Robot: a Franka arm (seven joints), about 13 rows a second.
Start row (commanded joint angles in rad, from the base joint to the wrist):
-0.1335 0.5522 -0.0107 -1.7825 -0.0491 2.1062 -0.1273
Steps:
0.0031 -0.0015 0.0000 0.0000 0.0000 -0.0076 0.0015
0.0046 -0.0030 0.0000 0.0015 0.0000 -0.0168 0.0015
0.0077 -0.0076 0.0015 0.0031 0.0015 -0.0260 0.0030
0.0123 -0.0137 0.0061 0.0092 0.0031 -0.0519 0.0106
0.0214 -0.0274 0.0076 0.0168 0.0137 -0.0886 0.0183
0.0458 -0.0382 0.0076 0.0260 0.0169 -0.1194 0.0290
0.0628 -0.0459 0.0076 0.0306 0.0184 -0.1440 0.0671
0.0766 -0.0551 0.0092 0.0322 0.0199 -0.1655 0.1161
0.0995 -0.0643 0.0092 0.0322 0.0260 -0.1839 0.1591
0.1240 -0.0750 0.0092 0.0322 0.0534 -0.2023 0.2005
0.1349 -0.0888 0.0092 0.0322 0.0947 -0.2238 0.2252
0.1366 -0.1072 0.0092 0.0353 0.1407 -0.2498 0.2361
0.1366 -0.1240 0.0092 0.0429 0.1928 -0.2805 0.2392
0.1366 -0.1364 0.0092 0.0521 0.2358 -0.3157 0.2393
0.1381 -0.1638 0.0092 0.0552 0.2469 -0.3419 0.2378
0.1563 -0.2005 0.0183 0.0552 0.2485 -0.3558 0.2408
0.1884 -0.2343 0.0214 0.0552 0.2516 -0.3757 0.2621
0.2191 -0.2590 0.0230 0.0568 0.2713 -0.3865 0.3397
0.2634 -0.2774 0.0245 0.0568 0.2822 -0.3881 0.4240
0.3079 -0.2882 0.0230 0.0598 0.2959 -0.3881 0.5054
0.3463 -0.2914 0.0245 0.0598 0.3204 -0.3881 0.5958
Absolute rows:
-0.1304 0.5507 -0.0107 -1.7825 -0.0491 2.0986 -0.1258
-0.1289 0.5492 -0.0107 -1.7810 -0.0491 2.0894 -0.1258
-0.1258 0.5446 -0.0092 -1.7794 -0.0476 2.0802 -0.1243
-0.1212 0.5385 -0.0046 -1.7733 -0.0460 2.0543 -0.1167
-0.1121 0.5248 -0.0031 -1.7657 -0.0354 2.0176 -0.1090
-0.0877 0.5140 -0.0031 -1.7565 -0.0322 1.9868 -0.0983
-0.0707 0.5063 -0.0031 -1.7519 -0.0307 1.9622 -0.0602
-0.0569 0.4971 -0.0015 -1.7503 -0.0292 1.9407 -0.0112
-0.0340 0.4879 -0.0015 -1.7503 -0.0231 1.9223 0.0318
-0.0095 0.4772 -0.0015 -1.7503 0.0043 1.9039 0.0732
0.0014 0.4634 -0.0015 -1.7503 0.0456 1.8824 0.0979
0.0031 0.4450 -0.0015 -1.7472 0.0916 1.8564 0.1088
0.0031 0.4282 -0.0015 -1.7396 0.1437 1.8257 0.1119
0.0031 0.4158 -0.0015 -1.7304 0.1867 1.7905 0.1120
0.0046 0.3884 -0.0015 -1.7273 0.1978 1.7643 0.1105
0.0228 0.3517 0.0076 -1.7273 0.1994 1.7504 0.1135
0.0549 0.3179 0.0107 -1.7273 0.2025 1.7305 0.1348
0.0856 0.2932 0.0123 -1.7257 0.2222 1.7197 0.2124
0.1299 0.2748 0.0138 -1.7257 0.2331 1.7181 0.2967
0.1744 0.2640 0.0123 -1.7227 0.2468 1.7181 0.3781
0.2128 0.2608 0.0138 -1.7227 0.2713 1.7181 0.4685

